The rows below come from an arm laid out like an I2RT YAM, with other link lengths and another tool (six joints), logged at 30 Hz.
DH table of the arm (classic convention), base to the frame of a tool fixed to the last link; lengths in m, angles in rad. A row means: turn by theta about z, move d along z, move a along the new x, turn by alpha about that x. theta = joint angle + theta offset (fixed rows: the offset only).
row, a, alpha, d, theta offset
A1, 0.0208, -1.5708, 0.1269, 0
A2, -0.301, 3.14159, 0, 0
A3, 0.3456, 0, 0, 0.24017
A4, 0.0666, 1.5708, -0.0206, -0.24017
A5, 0, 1.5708, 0.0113, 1.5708
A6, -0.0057, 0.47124, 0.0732, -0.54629
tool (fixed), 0, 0, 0.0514, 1.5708
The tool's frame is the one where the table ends.
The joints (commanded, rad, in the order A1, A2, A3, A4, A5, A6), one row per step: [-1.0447, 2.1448, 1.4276, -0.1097, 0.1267, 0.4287]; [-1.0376, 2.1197, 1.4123, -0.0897, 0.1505, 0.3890]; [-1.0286, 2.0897, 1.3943, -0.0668, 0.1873, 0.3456]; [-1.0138, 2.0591, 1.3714, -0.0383, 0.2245, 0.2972]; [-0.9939, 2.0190, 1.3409, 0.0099, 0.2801, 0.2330]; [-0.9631, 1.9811, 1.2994, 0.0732, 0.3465, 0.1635]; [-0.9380, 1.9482, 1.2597, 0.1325, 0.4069, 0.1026]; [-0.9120, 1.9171, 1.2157, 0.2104, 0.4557, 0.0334]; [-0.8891, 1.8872, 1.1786, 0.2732, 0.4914, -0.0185]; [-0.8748, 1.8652, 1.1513, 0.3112, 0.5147, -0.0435]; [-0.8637, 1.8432, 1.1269, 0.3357, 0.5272, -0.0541]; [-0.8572, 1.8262, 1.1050, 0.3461, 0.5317, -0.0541]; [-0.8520, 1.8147, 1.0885, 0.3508, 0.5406, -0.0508]
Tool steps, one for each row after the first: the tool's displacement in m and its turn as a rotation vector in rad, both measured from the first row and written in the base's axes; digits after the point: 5 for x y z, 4 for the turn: [0.00140, 0.00251, 0.01089, -0.0434, 0.0260, 0.0193]; [0.00215, 0.00550, 0.02392, -0.0957, 0.0604, 0.0322]; [0.00535, 0.01134, 0.03576, -0.1495, 0.0978, 0.0519]; [0.00911, 0.01844, 0.05259, -0.2291, 0.1465, 0.0688]; [0.01594, 0.03046, 0.06529, -0.3119, 0.2030, 0.0859]; [0.01961, 0.04124, 0.07522, -0.3816, 0.2531, 0.0921]; [0.02461, 0.05304, 0.08461, -0.4578, 0.2951, 0.1055]; [0.02876, 0.06435, 0.09408, -0.5186, 0.3210, 0.1139]; [0.02997, 0.07248, 0.09978, -0.5529, 0.3323, 0.1129]; [0.03033, 0.08007, 0.10459, -0.5746, 0.3323, 0.1122]; [0.02925, 0.08628, 0.10541, -0.5803, 0.3298, 0.1129]; [0.02779, 0.09088, 0.10490, -0.5810, 0.3306, 0.1086]
